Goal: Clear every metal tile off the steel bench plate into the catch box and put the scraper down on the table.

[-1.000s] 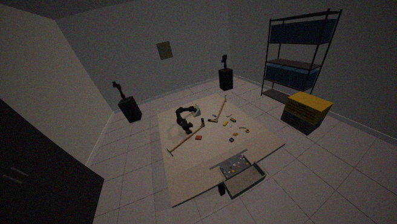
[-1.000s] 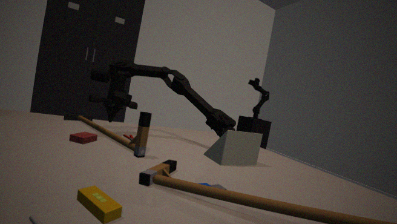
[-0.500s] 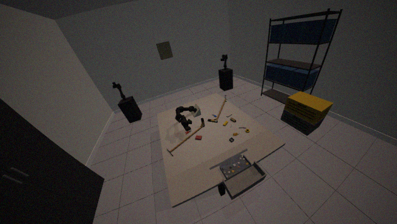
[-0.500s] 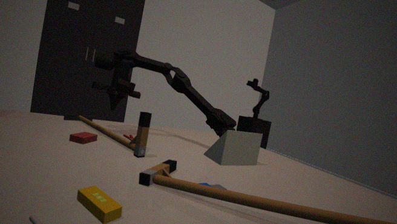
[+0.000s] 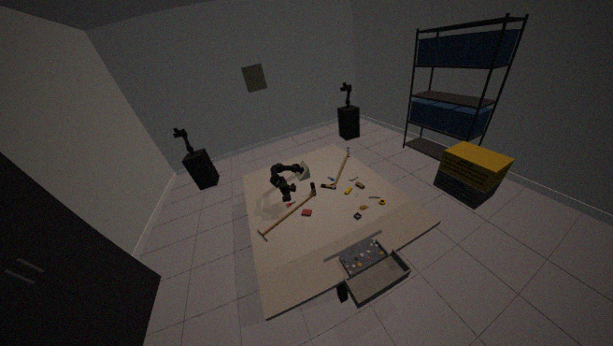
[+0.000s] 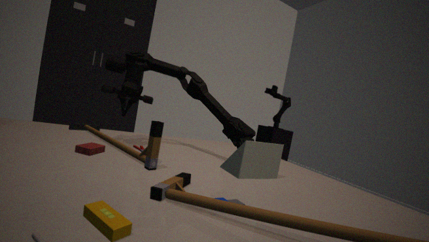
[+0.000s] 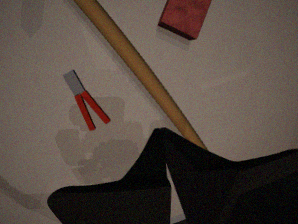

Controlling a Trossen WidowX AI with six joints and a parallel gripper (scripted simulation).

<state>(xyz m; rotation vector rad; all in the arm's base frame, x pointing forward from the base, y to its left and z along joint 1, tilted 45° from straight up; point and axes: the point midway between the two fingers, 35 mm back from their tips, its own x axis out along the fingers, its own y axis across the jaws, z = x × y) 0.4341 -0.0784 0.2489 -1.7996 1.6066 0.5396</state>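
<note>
The long scraper lies 60 mm below my gripper tip, 30 mm ahead of it and 10 mm to the right of it. From my gripper tip the other things lie so: red block: 110 mm to the left, 110 mm below, 90 mm ahead; then red clip: 120 mm below, 90 mm behind, 20 mm to the left; then yellow block: 530 mm to the left, 110 mm below.
</note>
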